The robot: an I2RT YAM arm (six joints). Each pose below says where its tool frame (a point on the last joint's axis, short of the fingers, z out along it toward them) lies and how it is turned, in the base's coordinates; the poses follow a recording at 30 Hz.
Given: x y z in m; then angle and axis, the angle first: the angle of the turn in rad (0 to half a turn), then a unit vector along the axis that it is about.
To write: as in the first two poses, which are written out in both.
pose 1, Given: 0.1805 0.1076 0.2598 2.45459 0.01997 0.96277 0.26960
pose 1, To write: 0.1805 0.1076 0.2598 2.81 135.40 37.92
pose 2, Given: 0.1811 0.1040 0.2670 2.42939 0.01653 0.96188 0.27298
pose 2, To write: 0.1811 0.1040 0.2670 2.30 133.89 38.00
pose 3, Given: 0.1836 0.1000 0.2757 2.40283 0.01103 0.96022 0.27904
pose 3, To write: 0.1836 0.1000 0.2757 1.52 132.19 38.42
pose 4, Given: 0.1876 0.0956 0.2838 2.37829 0.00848 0.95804 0.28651
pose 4, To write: 0.1876 0.0956 0.2838 1.16 130.55 39.04
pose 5, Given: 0.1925 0.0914 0.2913 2.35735 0.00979 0.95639 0.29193
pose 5, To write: 0.1925 0.0914 0.2913 1.32 129.18 39.43
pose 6, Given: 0.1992 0.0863 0.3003 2.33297 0.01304 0.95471 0.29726
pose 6, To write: 0.1992 0.0863 0.3003 1.74 127.62 39.73
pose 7, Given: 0.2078 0.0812 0.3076 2.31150 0.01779 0.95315 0.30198
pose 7, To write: 0.2078 0.0812 0.3076 2.36 126.23 39.99
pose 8, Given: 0.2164 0.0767 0.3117 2.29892 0.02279 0.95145 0.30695
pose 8, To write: 0.2164 0.0767 0.3117 3.00 125.32 40.43
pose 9, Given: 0.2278 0.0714 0.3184 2.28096 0.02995 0.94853 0.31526
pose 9, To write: 0.2278 0.0714 0.3184 3.91 123.96 41.20
